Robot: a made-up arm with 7 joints.
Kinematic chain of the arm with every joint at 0, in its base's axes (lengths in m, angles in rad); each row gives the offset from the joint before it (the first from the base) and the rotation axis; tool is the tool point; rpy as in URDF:
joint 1: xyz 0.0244 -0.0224 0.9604 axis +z
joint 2: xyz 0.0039 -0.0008 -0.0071 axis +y
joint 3: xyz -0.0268 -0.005 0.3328 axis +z
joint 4: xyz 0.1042 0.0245 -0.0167 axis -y
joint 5: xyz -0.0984 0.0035 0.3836 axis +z
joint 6: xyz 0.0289 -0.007 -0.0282 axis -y
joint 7: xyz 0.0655 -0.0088 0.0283 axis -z
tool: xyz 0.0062 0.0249 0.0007 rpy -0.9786 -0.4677 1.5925
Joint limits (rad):
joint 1: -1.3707..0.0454
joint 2: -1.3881..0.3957
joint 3: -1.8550..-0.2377
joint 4: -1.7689..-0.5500
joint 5: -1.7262..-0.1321
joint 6: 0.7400..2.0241
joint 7: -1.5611..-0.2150
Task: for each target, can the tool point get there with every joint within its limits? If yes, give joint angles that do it. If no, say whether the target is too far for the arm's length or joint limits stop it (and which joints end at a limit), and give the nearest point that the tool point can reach.
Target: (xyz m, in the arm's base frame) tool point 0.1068 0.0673 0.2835
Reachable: no: joint limits stop it (at a limit: joint 1, joint 2, joint 3, joint 4, joint 6, joint 7) | nearest point -0.5387 0.1937 0.8150 | short by 0.846 m
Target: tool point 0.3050 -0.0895 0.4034
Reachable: no: joint limits stop it (at a limit: joint 2, joint 3, joint 4, joint 5, joint 6, joint 7) | nearest point 0.5791 -0.1550 1.0149 | short by 0.673 m
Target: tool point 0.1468 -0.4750 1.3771
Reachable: yes | joints -0.3858 -0.1622 -0.7651 -1.6555 -1.5040 0.9075 -0.9404
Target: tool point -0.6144 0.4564 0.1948
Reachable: no: too far | nearest point -0.5549 0.3027 0.8262 | short by 0.653 m
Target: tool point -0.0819 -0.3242 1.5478
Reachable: yes | joints -0.5957 -0.4859 -0.7651 -1.3785 -0.9706 1.7591 -0.7841
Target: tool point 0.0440 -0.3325 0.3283
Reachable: no: joint limits stop it (at a limit: joint 1, joint 2, joint 3, joint 4, joint 6, joint 7) | nearest point -0.2691 -0.5454 0.8188 | short by 0.620 m
